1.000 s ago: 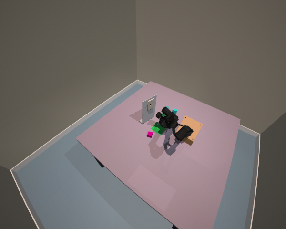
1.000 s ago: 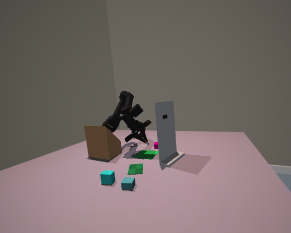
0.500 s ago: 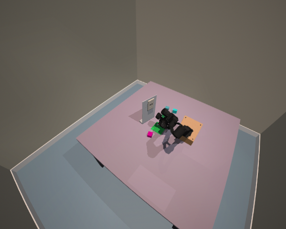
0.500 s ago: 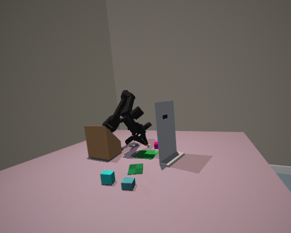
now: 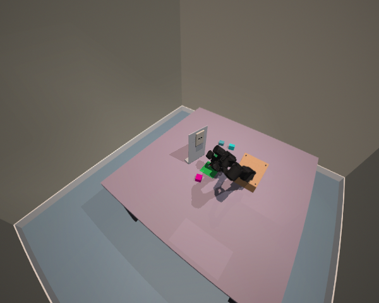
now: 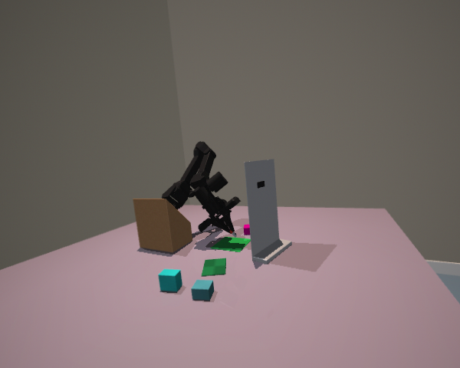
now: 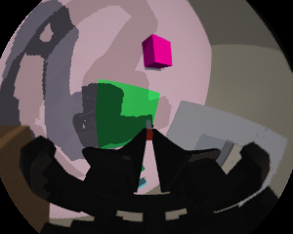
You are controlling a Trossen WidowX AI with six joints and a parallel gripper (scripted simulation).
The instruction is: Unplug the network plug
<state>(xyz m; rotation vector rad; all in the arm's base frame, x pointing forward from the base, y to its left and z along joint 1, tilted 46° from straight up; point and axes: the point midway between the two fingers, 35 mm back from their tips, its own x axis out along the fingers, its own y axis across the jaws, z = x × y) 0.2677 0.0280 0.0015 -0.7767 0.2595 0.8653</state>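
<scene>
The bright green square is 5 cm below my gripper tip and 1 cm behind it. Also, from my gripper tip: network plug (right at my gripper tip); grey upright panel (14 cm ahead, 9 cm above, 4 cm to the right).
</scene>
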